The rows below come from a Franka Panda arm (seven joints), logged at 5 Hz.
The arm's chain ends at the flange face. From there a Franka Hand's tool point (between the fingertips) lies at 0.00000 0.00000 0.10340 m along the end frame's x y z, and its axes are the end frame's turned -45 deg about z.
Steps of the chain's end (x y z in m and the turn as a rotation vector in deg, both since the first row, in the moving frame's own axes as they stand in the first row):
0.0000, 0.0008, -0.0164, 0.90, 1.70, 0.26
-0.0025, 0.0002, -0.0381, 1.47, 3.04, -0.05
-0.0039, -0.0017, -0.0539, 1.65, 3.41, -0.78
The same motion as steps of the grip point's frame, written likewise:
0.0027, 0.0016, -0.0165, -0.57, 1.84, 0.26
0.0038, 0.0004, -0.0383, -1.11, 3.19, -0.05
0.0049, -0.0018, -0.0541, -1.24, 3.58, -0.78

